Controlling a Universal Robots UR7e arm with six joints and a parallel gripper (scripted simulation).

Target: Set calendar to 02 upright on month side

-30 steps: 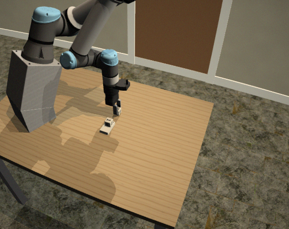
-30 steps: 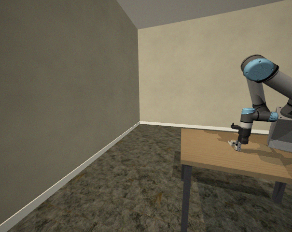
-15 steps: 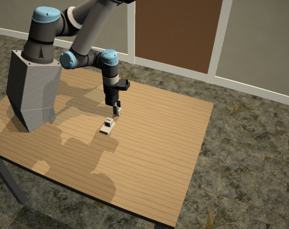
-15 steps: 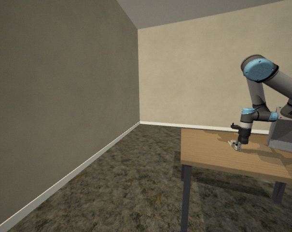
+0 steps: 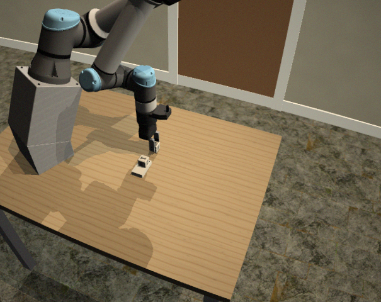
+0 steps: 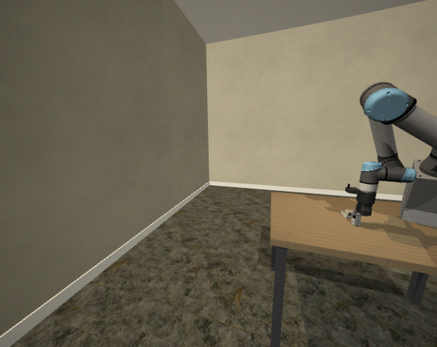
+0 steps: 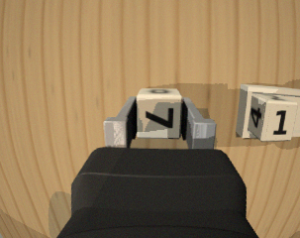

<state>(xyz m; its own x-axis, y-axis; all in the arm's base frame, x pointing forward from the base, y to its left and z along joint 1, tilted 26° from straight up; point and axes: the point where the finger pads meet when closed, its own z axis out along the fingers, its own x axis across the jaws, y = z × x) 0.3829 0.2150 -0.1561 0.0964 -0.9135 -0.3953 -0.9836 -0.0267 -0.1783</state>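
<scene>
Right now my hand is 10 mm above the digit cube. Round my hand: calendar tray: 110 mm to the right, 20 mm below, 10 mm ahead.
</scene>
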